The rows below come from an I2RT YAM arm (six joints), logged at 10 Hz.
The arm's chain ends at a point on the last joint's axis. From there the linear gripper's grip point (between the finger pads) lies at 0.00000 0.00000 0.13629 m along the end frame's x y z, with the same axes.
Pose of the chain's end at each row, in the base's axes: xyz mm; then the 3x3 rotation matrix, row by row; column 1 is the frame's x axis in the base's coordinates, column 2 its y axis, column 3 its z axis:
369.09 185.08 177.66; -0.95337 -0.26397 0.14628; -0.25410 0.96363 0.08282; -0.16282 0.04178 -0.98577
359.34 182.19 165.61; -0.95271 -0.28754 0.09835; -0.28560 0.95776 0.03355; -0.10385 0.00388 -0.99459
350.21 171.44 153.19; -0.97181 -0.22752 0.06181; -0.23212 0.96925 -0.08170; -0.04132 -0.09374 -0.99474
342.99 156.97 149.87; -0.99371 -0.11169 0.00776; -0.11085 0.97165 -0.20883; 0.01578 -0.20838 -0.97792
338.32 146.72 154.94; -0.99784 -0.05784 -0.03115; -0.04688 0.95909 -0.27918; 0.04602 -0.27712 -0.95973
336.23 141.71 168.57; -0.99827 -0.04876 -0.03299; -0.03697 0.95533 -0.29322; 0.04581 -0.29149 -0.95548
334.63 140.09 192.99; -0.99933 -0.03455 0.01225; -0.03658 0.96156 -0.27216; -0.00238 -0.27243 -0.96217
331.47 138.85 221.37; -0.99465 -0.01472 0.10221; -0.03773 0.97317 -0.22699; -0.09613 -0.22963 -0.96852
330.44 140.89 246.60; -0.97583 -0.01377 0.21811; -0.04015 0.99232 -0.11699; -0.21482 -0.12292 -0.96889
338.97 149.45 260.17; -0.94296 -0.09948 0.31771; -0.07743 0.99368 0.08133; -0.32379 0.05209 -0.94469
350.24 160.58 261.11; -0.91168 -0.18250 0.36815; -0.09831 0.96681 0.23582; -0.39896 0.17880 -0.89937
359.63 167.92 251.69; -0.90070 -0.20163 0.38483; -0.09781 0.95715 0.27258; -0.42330 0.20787 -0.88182
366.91 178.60 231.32; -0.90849 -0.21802 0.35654; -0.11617 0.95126 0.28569; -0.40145 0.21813 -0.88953
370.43 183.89 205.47; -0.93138 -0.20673 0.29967; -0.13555 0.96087 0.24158; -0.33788 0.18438 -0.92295
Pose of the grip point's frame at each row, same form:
389.03 196.37 43.31; -0.95337 -0.26397 0.14628; -0.25410 0.96363 0.08282; -0.16282 0.04178 -0.98577
372.74 186.76 30.06; -0.95271 -0.28754 0.09835; -0.28560 0.95776 0.03355; -0.10385 0.00388 -0.99459
358.63 160.31 17.62; -0.97181 -0.22752 0.06181; -0.23212 0.96925 -0.08170; -0.04132 -0.09374 -0.99474
344.05 128.51 16.59; -0.99371 -0.11169 0.00776; -0.11085 0.97165 -0.20883; 0.01578 -0.20838 -0.97792
334.07 108.67 24.14; -0.99784 -0.05784 -0.03115; -0.04688 0.95909 -0.27918; 0.04602 -0.27712 -0.95973
331.73 101.75 38.35; -0.99827 -0.04876 -0.03299; -0.03697 0.95533 -0.29322; 0.04581 -0.29149 -0.95548
336.30 103.00 61.86; -0.99933 -0.03455 0.01225; -0.03658 0.96156 -0.27216; -0.00238 -0.27243 -0.96217
345.40 107.91 89.37; -0.99465 -0.01472 0.10221; -0.03773 0.97317 -0.22699; -0.09613 -0.22963 -0.96852
360.17 124.95 114.55; -0.97583 -0.01377 0.21811; -0.04015 0.99232 -0.11699; -0.21482 -0.12292 -0.96889
382.27 160.53 131.42; -0.94296 -0.09948 0.31771; -0.07743 0.99368 0.08133; -0.32379 0.05209 -0.94469
400.42 192.72 138.53; -0.91168 -0.18250 0.36815; -0.09831 0.96681 0.23582; -0.39896 0.17880 -0.89937
412.08 205.07 131.51; -0.90070 -0.20163 0.38483; -0.09781 0.95715 0.27258; -0.42330 0.20787 -0.88182
415.50 217.54 110.09; -0.90849 -0.21802 0.35654; -0.11617 0.95126 0.28569; -0.40145 0.21813 -0.88953
411.27 216.81 79.68; -0.93138 -0.20673 0.29967; -0.13555 0.96087 0.24158; -0.33788 0.18438 -0.92295

